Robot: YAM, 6 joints.
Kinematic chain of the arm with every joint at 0, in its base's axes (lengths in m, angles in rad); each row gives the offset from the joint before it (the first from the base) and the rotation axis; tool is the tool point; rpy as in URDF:
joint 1: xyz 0 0 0.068 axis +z
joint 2: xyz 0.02 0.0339 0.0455 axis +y
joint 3: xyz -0.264 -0.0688 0 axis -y
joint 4: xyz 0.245 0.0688 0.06 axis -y
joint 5: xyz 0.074 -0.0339 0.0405 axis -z
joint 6: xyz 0.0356 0 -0.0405 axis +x
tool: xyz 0 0 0 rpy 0 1.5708 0
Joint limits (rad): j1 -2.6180..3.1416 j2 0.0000..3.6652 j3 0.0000..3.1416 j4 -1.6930..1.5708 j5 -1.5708..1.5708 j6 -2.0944..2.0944
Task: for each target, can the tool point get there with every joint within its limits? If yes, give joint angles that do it. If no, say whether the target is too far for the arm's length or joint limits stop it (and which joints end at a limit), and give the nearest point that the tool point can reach.
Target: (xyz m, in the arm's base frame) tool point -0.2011 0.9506 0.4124
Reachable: no: too far | nearest point -0.1277 0.6037 0.3010 | short by 0.372 m
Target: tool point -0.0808 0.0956 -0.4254
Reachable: no: joint limits stop it (at a limit: joint 2) | nearest point -0.0927 0.1097 -0.3648 | short by 0.063 m
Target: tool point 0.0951 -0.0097 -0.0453
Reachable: yes | joints -0.1160 2.6908 0.6557 -0.8490 -0.0385 0.0176
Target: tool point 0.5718 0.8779 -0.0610
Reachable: no: too far | nearest point 0.3477 0.5338 0.0087 | short by 0.417 m
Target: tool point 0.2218 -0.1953 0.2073
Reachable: yes | joints -0.7708 1.4094 0.6743 0.2784 -0.4166 1.3962
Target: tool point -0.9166 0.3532 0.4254
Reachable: no: too far | nearest point -0.5742 0.2213 0.3065 | short by 0.386 m
